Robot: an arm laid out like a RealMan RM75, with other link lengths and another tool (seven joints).
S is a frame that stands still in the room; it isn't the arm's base.
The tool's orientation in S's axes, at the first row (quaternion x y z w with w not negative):
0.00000, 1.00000, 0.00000, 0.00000
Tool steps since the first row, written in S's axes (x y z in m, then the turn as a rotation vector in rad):
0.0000, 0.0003, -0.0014, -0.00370, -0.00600, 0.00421
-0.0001, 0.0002, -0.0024, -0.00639, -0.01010, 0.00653
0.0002, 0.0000, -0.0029, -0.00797, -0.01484, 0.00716
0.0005, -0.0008, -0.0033, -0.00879, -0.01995, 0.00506
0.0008, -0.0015, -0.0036, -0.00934, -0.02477, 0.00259
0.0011, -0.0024, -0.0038, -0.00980, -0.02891, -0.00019
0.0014, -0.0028, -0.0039, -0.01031, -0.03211, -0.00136
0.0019, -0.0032, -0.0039, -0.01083, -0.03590, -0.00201
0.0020, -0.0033, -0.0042, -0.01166, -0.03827, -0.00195
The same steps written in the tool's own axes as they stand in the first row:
0.0000, 0.0003, 0.0014, 0.00370, -0.00600, -0.00421
0.0001, 0.0002, 0.0024, 0.00639, -0.01010, -0.00653
-0.0002, 0.0000, 0.0029, 0.00797, -0.01484, -0.00716
-0.0005, -0.0008, 0.0033, 0.00879, -0.01995, -0.00506
-0.0008, -0.0015, 0.0036, 0.00934, -0.02477, -0.00259
-0.0011, -0.0024, 0.0038, 0.00980, -0.02891, 0.00019
-0.0014, -0.0028, 0.0039, 0.01031, -0.03211, 0.00136
-0.0019, -0.0032, 0.0039, 0.01083, -0.03590, 0.00201
-0.0020, -0.0033, 0.0042, 0.01166, -0.03827, 0.00195

